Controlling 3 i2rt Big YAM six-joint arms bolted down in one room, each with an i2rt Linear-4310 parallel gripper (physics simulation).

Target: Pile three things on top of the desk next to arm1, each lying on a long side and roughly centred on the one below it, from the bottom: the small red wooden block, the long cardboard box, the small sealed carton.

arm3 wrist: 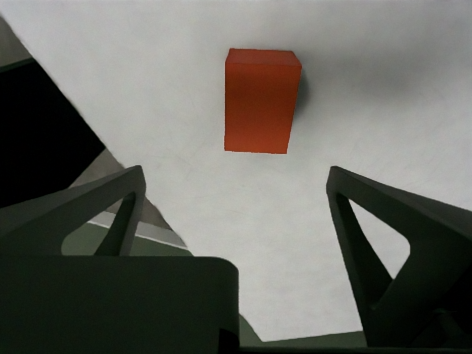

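Note:
The small red wooden block (261, 107) lies on a pale, whitish surface (400, 150) in the upper middle of the arm3 wrist view. Arm3's gripper (235, 175) is open, its two dark fingers wide apart at the lower left and lower right. The block shows beyond the fingertips, roughly in line with the gap between them, and is not touched by either finger. The long cardboard box and the small sealed carton do not show in this view. Arm1's and arm2's grippers do not show either.
The left edge of the pale surface runs diagonally down the left side of the view. Beyond it are a black area (40, 130) and a grey-green floor (165, 254) with a light strip (160, 234). A soft shadow falls right of the block.

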